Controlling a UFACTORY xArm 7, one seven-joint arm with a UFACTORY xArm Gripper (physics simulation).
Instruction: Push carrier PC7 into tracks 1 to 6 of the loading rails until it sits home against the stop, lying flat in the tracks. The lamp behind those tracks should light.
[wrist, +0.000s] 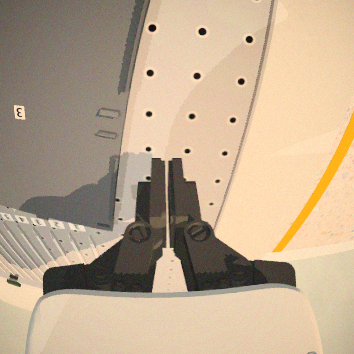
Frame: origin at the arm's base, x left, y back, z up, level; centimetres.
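Seen in the pictures: gripper, between the fingertips: (165, 176).
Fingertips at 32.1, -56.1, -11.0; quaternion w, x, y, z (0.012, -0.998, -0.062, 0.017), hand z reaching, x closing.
A point is followed by its place in that frame, as x, y, z.
A large dark grey panel (65, 75) {26.2, -51.0, -12.2}, which appears to be the carrier, fills the upper left of the wrist view. It bears a small white label (19, 112) {22.7, -53.3, -12.1} reading 3, upside down; no PC7 mark shows. Its lower edge runs close along the number labels at the mouths of the light, ribbed loading rails (61, 246) {21.9, -70.3, -13.1} at lower left. I cannot tell whether it has entered the tracks. My gripper (165, 176) {32.1, -56.1, -11.0} is shut and empty, to the right of the panel's right edge, over the perforated board. Its height above the board is unclear. No lit lamp shows.
The pale perforated board (172, 95) {31.9, -52.1, -13.2} runs beside the panel, with a raised edge on its right. Beyond that lie a pale surface (295, 90) {40.0, -50.4, -14.5} and a curved yellow stripe (320, 194). A small dark green part (14, 281) {7.7, -86.3, -11.5} stands at the far end of the rails.
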